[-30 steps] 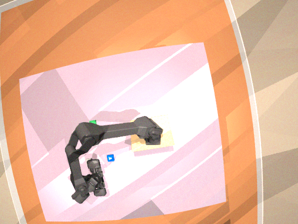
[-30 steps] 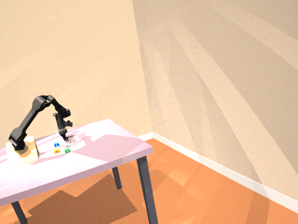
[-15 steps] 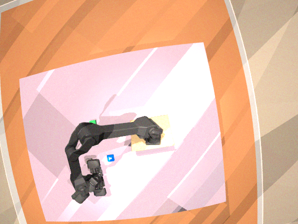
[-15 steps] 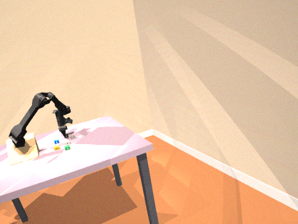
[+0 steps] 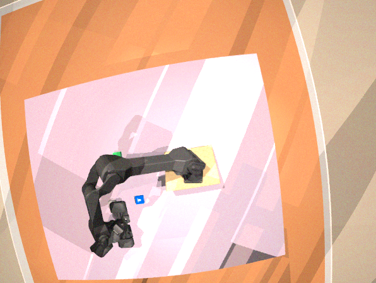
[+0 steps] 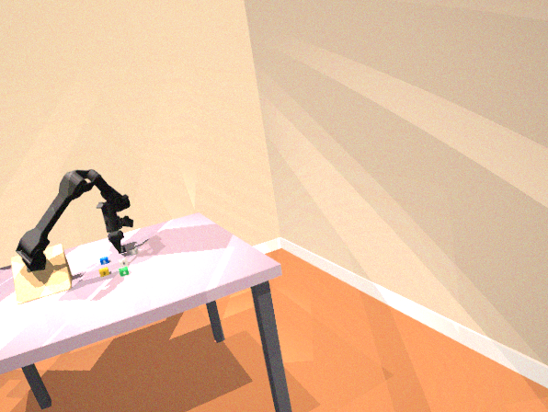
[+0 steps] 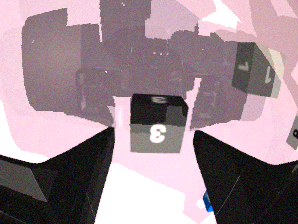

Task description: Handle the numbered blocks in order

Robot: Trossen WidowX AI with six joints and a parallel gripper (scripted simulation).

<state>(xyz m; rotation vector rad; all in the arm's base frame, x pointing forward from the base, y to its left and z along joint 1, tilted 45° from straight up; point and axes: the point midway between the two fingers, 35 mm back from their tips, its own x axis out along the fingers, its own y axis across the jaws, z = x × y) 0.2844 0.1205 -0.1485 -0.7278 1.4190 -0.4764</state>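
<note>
My gripper tip is 10 mm short of the black block. Also, from my gripper tip: yellow block (220 mm to the right, 50 mm behind); white block (170 mm to the right, 20 mm ahead); blue block (80 mm to the right, 60 mm behind).
</note>
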